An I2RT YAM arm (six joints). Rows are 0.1 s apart.
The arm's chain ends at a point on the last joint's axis. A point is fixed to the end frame.
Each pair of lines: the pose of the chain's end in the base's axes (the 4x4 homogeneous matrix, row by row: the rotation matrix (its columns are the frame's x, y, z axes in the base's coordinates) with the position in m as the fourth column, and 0 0 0 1 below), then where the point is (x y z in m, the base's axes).
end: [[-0.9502, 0.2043, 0.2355, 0.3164], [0.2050, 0.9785, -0.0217, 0.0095], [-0.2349, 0.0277, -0.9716, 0.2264], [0, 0, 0, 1]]
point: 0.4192 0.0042 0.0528
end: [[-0.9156, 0.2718, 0.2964, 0.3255], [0.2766, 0.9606, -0.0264, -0.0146], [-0.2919, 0.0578, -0.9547, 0.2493], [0, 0, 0, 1]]
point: 0.4388 -0.0252 0.0826
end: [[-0.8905, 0.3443, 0.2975, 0.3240], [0.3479, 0.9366, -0.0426, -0.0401], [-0.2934, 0.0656, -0.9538, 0.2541], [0, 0, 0, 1]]
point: 0.4369 -0.0582 0.0878
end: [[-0.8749, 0.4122, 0.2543, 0.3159], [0.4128, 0.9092, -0.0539, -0.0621], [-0.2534, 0.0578, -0.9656, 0.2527], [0, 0, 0, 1]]
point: 0.4203 -0.0864 0.0817
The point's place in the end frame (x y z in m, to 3 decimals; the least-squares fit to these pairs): -0.058 0.011 0.193
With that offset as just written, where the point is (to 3 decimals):
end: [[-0.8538, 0.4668, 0.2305, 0.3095], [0.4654, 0.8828, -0.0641, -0.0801], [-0.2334, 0.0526, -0.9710, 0.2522], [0, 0, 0, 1]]
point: 0.409 -0.110 0.079
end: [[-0.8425, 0.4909, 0.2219, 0.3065], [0.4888, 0.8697, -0.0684, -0.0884], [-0.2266, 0.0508, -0.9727, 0.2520], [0, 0, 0, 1]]
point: 0.404 -0.120 0.078
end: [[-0.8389, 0.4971, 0.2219, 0.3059], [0.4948, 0.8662, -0.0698, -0.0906], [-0.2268, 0.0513, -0.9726, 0.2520], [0, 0, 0, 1]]
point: 0.403 -0.123 0.078
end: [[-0.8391, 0.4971, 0.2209, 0.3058], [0.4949, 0.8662, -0.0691, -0.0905], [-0.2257, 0.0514, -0.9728, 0.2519], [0, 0, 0, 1]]
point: 0.403 -0.123 0.078
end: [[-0.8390, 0.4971, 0.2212, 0.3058], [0.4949, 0.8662, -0.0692, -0.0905], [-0.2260, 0.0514, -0.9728, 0.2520], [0, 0, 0, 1]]
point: 0.403 -0.123 0.078
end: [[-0.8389, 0.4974, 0.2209, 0.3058], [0.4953, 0.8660, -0.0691, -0.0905], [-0.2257, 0.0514, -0.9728, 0.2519], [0, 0, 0, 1]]
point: 0.403 -0.123 0.078
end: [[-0.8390, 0.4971, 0.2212, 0.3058], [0.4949, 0.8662, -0.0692, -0.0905], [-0.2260, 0.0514, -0.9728, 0.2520], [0, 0, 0, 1]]
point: 0.403 -0.123 0.078
